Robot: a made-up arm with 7 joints.
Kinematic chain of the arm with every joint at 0, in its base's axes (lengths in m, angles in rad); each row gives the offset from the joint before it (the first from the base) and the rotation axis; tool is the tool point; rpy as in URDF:
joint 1: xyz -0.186 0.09 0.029 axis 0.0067 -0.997 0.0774
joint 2: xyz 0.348 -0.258 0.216 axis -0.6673 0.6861 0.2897
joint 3: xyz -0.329 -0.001 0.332 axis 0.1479 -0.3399 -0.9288
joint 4: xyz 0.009 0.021 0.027 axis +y
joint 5: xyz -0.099 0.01 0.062 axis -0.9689 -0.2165 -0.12
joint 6: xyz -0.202 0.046 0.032 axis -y
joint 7: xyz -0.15 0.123 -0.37 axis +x
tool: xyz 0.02 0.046 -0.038 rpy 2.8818 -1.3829 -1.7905
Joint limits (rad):
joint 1: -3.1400..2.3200
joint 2: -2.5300..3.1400
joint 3: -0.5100..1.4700
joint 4: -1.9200..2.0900
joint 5: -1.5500..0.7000
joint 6: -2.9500..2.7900
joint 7: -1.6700..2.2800
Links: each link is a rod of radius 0.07 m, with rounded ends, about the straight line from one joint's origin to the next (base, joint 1, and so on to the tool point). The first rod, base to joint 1, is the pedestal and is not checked.
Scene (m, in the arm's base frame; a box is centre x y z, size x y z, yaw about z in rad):
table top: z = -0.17
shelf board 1: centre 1 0.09 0.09 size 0.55 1.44 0.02 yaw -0.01
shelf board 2: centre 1 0.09 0.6 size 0.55 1.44 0.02 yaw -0.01
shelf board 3: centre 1 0.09 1.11 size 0.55 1.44 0.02 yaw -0.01
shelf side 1: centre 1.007 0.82 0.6 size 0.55 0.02 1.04 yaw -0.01
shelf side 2: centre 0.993 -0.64 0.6 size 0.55 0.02 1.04 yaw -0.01
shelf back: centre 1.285 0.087 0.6 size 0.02 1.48 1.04 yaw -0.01
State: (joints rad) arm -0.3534 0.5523 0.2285 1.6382 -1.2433 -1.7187 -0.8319
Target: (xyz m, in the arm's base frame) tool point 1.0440 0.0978 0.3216
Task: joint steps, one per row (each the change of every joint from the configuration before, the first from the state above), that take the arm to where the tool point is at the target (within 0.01 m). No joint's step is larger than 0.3 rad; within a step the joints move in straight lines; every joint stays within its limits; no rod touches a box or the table.
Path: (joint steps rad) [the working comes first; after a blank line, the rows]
Joints at the target: -0.4585 0.7738 -0.0476 1.8223 -1.1222 -1.7165 -0.8161
Straight joint move there: touches shelf board 2.

1: 0.2701 -0.0650 -0.1952 0.1994 0.0547 -0.1736 0.0032
2: 0.2701 -0.0650 -0.1952 0.1995 0.0548 -0.1737 0.0032
3: -0.0089 0.2112 -0.1741 0.0264 0.1400 -0.2140 0.0228
4: -0.0089 0.2111 -0.1740 0.0265 0.1399 -0.2140 0.0228
5: -0.2092 -0.0236 0.1541 -0.0892 -0.0894 0.2591 -0.0120
6: -0.2091 -0.0236 0.1542 -0.0893 -0.0895 0.2592 -0.0121
7: -0.2092 -0.0236 0.1541 -0.0892 -0.0894 0.2592 -0.0121

